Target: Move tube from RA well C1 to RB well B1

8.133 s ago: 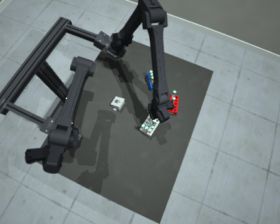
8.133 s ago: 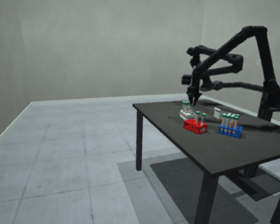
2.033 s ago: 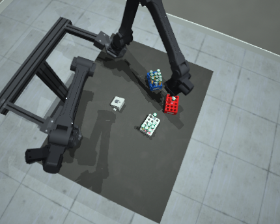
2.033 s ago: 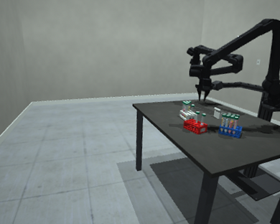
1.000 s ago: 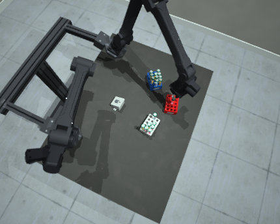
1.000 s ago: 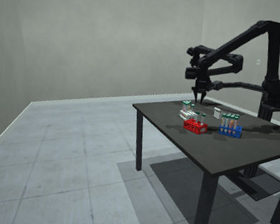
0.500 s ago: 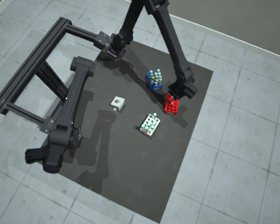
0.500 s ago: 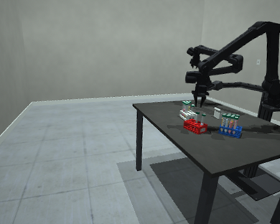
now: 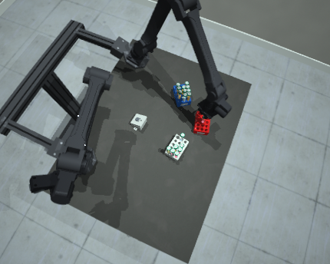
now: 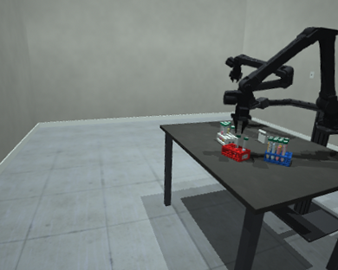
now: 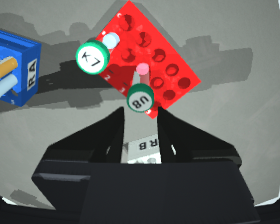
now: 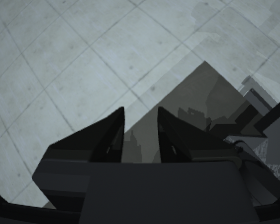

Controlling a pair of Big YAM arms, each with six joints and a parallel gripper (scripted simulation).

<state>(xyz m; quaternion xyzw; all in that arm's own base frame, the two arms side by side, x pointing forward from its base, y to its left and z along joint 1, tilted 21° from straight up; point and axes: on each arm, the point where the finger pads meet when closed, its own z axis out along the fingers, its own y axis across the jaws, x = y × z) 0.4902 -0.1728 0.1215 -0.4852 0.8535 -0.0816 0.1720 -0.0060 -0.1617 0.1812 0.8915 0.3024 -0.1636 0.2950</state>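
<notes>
Now: the tube 70 mm below my left hand. The rest, counted from my left hand: white rack RB 80 mm behind, 200 mm to the right, 110 mm below; red rack 10 mm ahead, 110 mm below; white button box 360 mm behind, 140 mm to the right, 90 mm below.
</notes>
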